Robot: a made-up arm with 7 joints.
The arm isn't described. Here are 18 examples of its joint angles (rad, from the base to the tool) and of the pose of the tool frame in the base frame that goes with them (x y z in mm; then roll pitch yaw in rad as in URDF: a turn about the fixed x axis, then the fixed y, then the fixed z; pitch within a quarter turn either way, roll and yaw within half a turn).
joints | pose
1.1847 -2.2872 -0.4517 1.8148 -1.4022 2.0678 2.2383 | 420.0 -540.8 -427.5 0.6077 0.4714 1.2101
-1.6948 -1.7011 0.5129 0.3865 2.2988 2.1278 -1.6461 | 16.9 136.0 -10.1 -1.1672 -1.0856 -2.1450
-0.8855 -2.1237 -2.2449 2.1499 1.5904 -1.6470 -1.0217 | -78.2 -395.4 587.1 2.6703 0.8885 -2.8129
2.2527 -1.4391 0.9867 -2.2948 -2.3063 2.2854 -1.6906 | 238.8 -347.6 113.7 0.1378 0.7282 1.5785
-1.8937 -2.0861 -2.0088 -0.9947 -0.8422 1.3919 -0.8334 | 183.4 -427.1 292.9 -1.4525 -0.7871 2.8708
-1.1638 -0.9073 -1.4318 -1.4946 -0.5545 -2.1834 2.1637 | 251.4 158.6 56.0 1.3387 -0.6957 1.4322
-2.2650 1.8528 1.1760 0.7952 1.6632 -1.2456 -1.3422 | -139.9 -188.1 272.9 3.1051 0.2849 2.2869
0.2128 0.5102 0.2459 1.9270 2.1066 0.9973 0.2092 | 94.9 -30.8 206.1 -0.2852 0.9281 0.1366
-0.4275 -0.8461 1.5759 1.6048 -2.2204 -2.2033 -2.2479 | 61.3 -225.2 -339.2 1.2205 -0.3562 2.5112
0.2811 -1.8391 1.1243 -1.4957 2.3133 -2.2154 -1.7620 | -184.7 -179.7 -71.3 1.0182 0.5496 0.6446
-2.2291 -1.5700 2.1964 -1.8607 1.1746 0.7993 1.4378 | 88.4 48.6 -77.6 -0.0403 -0.6340 1.7005
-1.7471 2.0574 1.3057 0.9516 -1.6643 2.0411 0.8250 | 395.4 -32.4 -44.5 1.4362 -1.2824 0.4998
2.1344 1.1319 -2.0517 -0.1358 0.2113 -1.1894 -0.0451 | 282.8 163.4 367.1 -1.7111 0.4290 3.1011
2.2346 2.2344 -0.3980 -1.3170 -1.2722 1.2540 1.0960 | -247.2 -11.6 -107.5 2.6864 -0.6324 1.2472
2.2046 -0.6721 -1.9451 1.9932 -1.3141 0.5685 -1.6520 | 616.3 -109.3 -157.4 1.1051 1.2770 2.4712
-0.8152 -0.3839 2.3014 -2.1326 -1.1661 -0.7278 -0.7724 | -460.3 12.9 -9.6 2.4892 -1.3010 1.4732
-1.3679 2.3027 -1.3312 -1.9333 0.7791 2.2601 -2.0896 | -166.5 -796.3 230.5 -2.7966 -0.5221 1.8880
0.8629 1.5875 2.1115 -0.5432 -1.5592 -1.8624 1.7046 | 302.1 370.2 85.0 -2.4515 -0.6405 -0.6426
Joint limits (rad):
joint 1: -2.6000..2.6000
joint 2: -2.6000..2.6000
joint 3: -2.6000..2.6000
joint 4: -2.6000..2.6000
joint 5: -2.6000..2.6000
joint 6: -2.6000..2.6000
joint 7: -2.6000..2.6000
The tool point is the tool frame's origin. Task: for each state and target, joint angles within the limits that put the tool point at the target. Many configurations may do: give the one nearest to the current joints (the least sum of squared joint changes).
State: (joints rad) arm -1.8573 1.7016 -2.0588 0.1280 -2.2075 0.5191 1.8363
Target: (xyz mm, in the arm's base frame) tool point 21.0 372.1 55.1
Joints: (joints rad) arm -1.9168 1.1495 -1.4848 -0.4740 -1.6890 0.6664 1.5288
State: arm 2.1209 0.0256 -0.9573 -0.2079 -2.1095 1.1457 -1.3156
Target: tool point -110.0 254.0 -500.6
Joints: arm 2.4320 0.0597 -0.7569 -0.2660 -1.9722 1.2714 -1.4087
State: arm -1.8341 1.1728 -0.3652 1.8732 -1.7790 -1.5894 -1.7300
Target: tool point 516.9 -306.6 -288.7
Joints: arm -2.4646 1.7192 -0.3281 2.0559 -1.6732 -1.9001 -1.4265
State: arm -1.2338 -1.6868 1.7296 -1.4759 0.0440 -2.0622 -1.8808
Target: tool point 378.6 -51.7 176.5
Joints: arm -1.1741 -2.1414 0.9217 -2.2651 0.6641 -1.6968 -1.9732
